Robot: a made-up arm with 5 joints.
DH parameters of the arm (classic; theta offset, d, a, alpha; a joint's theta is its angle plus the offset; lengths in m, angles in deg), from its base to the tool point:
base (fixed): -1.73 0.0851 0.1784 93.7
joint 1: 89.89 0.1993 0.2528 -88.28
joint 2: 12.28 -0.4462 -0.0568 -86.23
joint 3: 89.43 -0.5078 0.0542 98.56
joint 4: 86.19 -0.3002 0.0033 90
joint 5: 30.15 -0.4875 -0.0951 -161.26
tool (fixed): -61.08 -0.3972 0 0
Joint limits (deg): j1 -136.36..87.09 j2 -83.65..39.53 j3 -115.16..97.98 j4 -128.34..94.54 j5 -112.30..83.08
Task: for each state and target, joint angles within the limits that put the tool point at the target. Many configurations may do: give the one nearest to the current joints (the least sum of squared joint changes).
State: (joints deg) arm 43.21 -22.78 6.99 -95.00 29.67
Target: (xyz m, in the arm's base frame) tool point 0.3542 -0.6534 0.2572
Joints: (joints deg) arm 67.55 1.61 39.84 -83.68 18.10
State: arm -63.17 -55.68 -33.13 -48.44 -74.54
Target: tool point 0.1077 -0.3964 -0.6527
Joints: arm -68.59 -39.69 -45.77 -36.33 -71.22
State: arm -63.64 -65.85 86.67 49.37 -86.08
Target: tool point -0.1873 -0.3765 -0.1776
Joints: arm -76.96 -72.60 91.11 51.03 -77.01
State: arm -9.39 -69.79 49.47 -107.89 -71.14
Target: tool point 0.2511 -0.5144 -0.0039
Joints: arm -20.52 -41.77 70.13 -69.20 -53.68
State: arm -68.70 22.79 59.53 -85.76 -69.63
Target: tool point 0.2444 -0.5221 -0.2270
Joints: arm -74.43 -4.82 31.50 -110.75 -74.62
